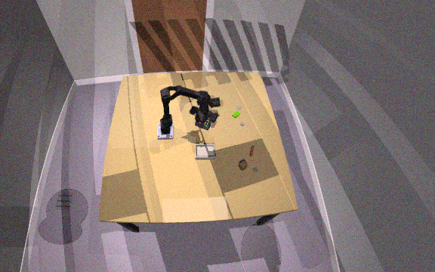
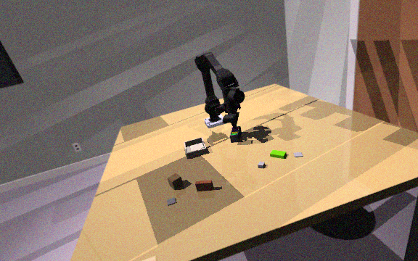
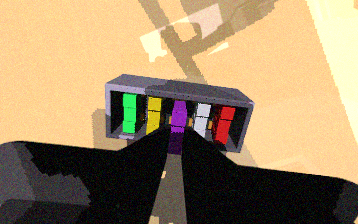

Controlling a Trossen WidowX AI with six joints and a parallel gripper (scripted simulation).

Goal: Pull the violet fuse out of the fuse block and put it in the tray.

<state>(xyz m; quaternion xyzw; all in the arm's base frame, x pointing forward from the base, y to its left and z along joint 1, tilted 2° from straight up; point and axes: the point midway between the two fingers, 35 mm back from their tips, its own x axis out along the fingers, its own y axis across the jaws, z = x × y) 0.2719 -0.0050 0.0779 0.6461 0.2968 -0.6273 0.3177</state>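
Right now the white tray is 220 mm to the right of my gripper tip, 50 mm below it and 40 mm behind it. Round my gripper tip: violet fuse (10 mm below).
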